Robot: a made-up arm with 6 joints.
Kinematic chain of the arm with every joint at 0, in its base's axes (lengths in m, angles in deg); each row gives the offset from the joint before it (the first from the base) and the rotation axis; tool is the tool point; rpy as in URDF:
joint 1: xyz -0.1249 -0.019 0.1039 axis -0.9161 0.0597 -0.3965
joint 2: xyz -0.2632 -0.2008 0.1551 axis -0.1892 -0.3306 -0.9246
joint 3: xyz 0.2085 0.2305 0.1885 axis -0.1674 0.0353 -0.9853
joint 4: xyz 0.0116 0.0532 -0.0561 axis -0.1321 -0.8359 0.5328
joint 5: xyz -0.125 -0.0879 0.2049 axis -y
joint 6: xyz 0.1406 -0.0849 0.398 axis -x
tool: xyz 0.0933 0.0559 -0.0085 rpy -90 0 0
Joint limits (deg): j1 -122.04..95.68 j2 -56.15..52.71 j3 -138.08..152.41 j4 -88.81..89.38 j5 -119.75..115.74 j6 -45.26..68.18
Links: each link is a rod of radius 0.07 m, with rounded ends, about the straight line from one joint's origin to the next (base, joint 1, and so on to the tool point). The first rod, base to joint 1, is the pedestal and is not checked.
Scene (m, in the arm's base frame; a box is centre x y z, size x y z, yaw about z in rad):
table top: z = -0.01
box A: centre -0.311 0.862 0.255 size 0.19 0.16 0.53 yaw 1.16
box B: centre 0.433 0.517 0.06 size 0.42 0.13 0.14 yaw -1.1
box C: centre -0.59 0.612 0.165 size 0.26 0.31 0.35 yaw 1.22
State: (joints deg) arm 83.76 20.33 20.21 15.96 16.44 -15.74
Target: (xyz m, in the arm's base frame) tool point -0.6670 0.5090 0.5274
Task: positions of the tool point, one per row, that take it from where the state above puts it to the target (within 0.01 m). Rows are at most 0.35 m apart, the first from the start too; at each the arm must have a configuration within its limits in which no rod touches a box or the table.
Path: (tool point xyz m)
1: 0.0762 0.8092 0.4974
2: 0.0280 0.6334 0.7535
3: -0.0348 0.3877 0.9340
4: -0.0486 0.5502 0.8425
5: -0.1468 0.6694 0.7319
6: -0.3114 0.7120 0.6318
7: -0.5022 0.6584 0.5619
8: -0.6670 0.5090 0.5273

